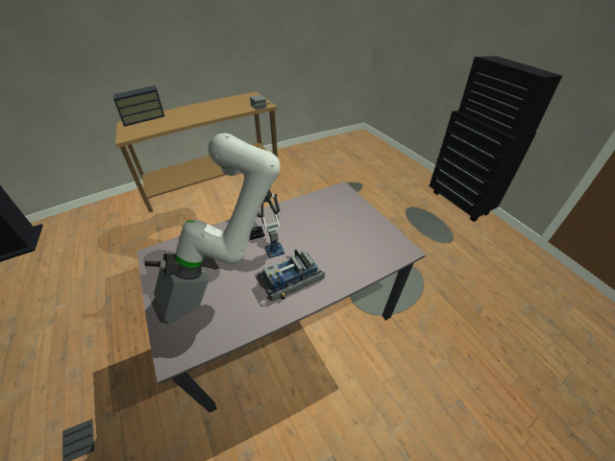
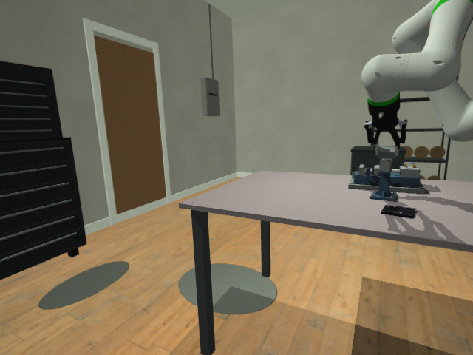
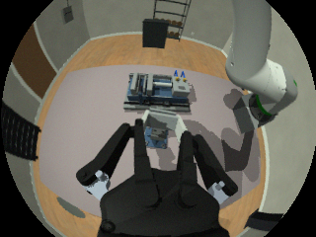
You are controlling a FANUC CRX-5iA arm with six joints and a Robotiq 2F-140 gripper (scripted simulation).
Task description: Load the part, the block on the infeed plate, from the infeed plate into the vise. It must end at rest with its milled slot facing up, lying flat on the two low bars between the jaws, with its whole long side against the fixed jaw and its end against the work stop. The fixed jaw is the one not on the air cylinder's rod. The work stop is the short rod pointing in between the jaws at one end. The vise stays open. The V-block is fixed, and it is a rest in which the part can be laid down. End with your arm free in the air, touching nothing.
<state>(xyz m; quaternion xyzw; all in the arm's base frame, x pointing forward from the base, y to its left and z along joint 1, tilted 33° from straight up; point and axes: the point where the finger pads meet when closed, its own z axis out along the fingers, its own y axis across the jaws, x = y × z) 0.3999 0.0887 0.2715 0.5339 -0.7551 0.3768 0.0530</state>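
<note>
Now: the part 20 mm to the right of my hand and 10 mm below it. Round my hand: air cylinder 90 mm behind, 230 mm to the right, 130 mm below; vise 10 mm ahead, 220 mm to the right, 160 mm below; black infeed plate 50 mm behind, 170 mm to the left, 200 mm below.
</note>
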